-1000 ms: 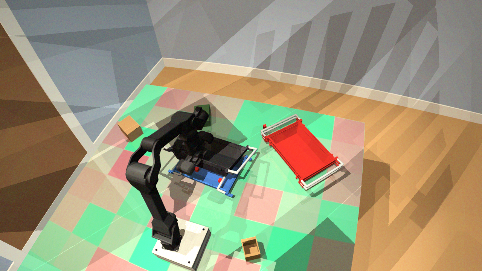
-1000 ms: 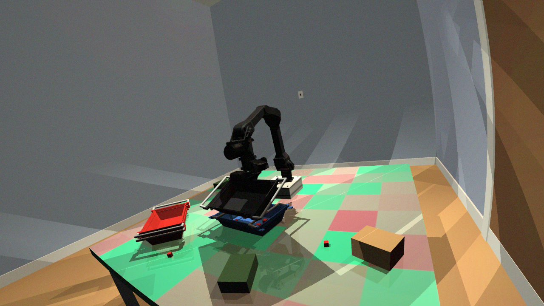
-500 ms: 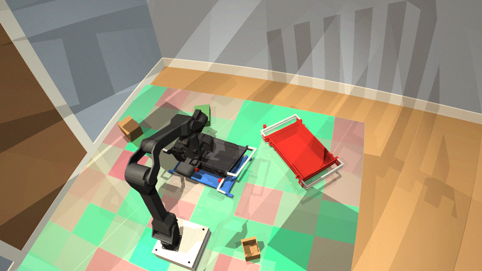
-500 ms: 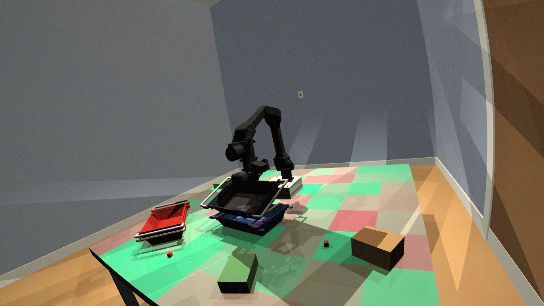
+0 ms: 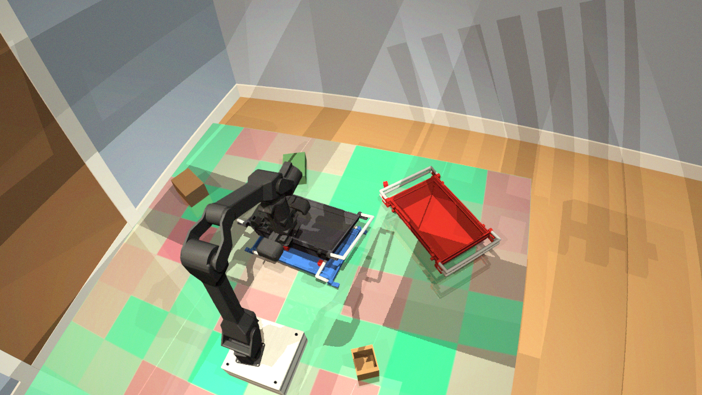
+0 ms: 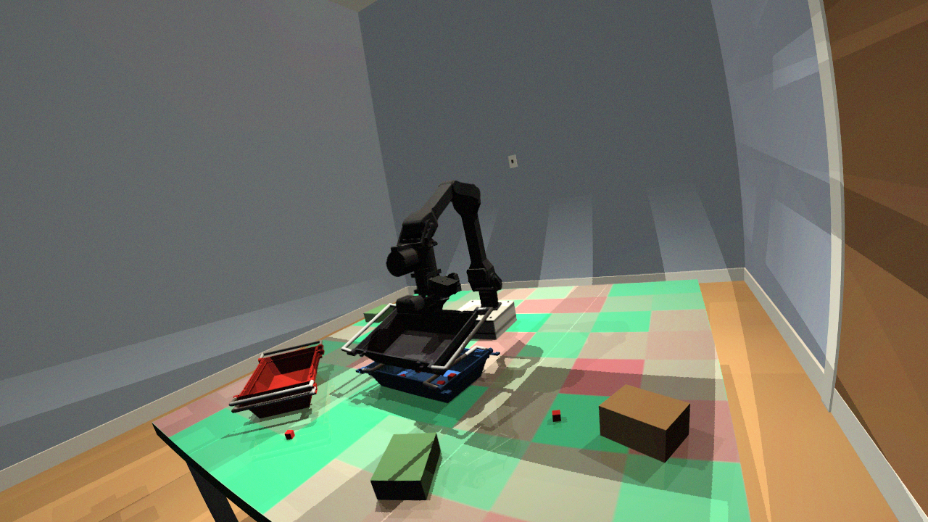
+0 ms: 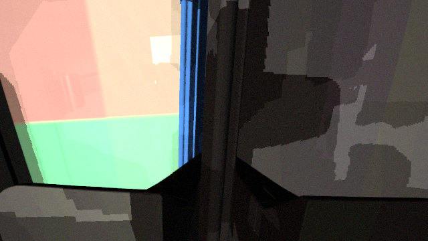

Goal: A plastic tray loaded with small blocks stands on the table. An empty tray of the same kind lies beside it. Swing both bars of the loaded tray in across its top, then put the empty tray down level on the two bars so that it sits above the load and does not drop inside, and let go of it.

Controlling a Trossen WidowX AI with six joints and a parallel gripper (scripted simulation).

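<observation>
My gripper tip is 8 cm short of the black tray, 2 cm to the left of it and 1 cm below it. Round my gripper tip: small brown box: 27 cm behind, 24 cm to the right, 10 cm below.
</observation>
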